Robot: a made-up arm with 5 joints.
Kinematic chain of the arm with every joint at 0, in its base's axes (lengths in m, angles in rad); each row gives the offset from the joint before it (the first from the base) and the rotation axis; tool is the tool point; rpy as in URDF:
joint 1: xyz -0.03 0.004 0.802 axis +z
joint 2: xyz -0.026 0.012 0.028 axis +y
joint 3: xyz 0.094 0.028 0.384 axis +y
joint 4: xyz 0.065 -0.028 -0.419 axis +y
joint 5: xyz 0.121 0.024 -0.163 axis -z
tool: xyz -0.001 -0.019 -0.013 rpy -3.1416 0 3.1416
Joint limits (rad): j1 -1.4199..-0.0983 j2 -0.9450..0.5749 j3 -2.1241..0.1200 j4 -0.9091..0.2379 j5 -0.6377..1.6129
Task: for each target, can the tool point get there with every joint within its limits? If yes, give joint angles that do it. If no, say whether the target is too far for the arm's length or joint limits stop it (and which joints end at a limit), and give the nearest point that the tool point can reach.
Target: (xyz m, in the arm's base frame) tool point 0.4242 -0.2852 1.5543
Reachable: yes | joints -0.6057 -0.0150 -1.7557 -0.4284 0.6005
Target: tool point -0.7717 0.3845 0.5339
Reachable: no: joint limits stop it (at a limit: joint 1, joint 2, joint 3, joint 4, joint 5) | nearest point -0.0634 0.0453 0.5509 | short by 0.786 m
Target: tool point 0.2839 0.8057 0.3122
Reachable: no: joint limits stop it (at a limit: joint 1, joint 2, joint 4, joint 5) | nearest point 0.2120 0.0181 0.4753 | short by 0.808 m
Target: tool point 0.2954 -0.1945 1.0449
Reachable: yes | joints -0.5927 -0.6100 -0.2208 -0.5361 0.0557
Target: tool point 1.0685 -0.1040 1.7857
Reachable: no: too far | nearest point 0.7038 -0.0681 1.4757 | short by 0.480 m
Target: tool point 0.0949 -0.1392 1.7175
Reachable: yes | joints -1.0168 -0.4904 -1.7163 -0.3432 1.2443
